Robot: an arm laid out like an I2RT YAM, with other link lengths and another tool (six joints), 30 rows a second.
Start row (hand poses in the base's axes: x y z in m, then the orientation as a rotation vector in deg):
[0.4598 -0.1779 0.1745 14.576 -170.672 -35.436]
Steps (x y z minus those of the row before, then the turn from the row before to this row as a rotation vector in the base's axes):
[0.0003 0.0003 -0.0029 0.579 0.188 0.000]
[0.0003 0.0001 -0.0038 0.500 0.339 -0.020]
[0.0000 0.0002 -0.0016 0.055 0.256 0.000]
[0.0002 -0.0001 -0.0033 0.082 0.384 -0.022]
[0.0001 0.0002 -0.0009 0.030 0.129 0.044]
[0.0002 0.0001 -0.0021 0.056 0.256 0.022]
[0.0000 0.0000 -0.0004 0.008 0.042 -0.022]
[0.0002 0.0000 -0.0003 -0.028 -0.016 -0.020]
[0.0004 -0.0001 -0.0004 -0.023 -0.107 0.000]
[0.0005 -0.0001 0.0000 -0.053 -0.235 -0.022]
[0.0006 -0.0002 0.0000 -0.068 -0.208 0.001]
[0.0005 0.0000 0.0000 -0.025 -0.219 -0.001]
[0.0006 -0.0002 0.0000 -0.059 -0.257 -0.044]
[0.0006 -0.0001 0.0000 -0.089 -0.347 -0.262]
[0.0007 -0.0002 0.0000 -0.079 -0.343 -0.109]
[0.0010 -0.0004 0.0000 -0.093 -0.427 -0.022]
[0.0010 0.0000 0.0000 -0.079 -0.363 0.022]
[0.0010 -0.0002 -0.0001 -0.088 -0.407 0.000]
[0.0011 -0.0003 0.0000 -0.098 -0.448 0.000]
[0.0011 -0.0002 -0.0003 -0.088 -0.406 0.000]
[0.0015 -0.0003 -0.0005 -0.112 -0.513 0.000]
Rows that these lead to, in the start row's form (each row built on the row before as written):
[0.4601 -0.1776 0.1716 14.546 -170.355 -36.296]
[0.4604 -0.1775 0.1678 14.422 -169.916 -37.027]
[0.4604 -0.1773 0.1662 14.325 -169.659 -37.092]
[0.4606 -0.1774 0.1629 14.147 -169.280 -37.191]
[0.4607 -0.1772 0.1620 14.163 -169.136 -37.222]
[0.4609 -0.1771 0.1599 14.098 -168.871 -37.285]
[0.4609 -0.1771 0.1595 14.050 -168.836 -37.297]
[0.4611 -0.1771 0.1592 14.025 -168.865 -37.259]
[0.4615 -0.1772 0.1588 14.065 -168.973 -37.232]
[0.4620 -0.1773 0.1588 14.121 -169.217 -37.172]
[0.4626 -0.1775 0.1588 14.199 -169.432 -37.084]
[0.4631 -0.1775 0.1588 14.282 -169.647 -37.061]
[0.4637 -0.1777 0.1588 14.315 -169.920 -36.995]
[0.4643 -0.1778 0.1588 14.061 -170.355 -36.914]
[0.4650 -0.1780 0.1588 14.030 -170.736 -36.831]
[0.4660 -0.1784 0.1588 14.160 -171.173 -36.722]
[0.4670 -0.1784 0.1588 14.331 -171.531 -36.625]
[0.4680 -0.1786 0.1587 14.487 -171.940 -36.519]
[0.4691 -0.1789 0.1587 14.659 -172.391 -36.399]
[0.4702 -0.1791 0.1584 14.815 -172.799 -36.291]
[0.4717 -0.1794 0.1579 15.013 -173.314 -36.152]

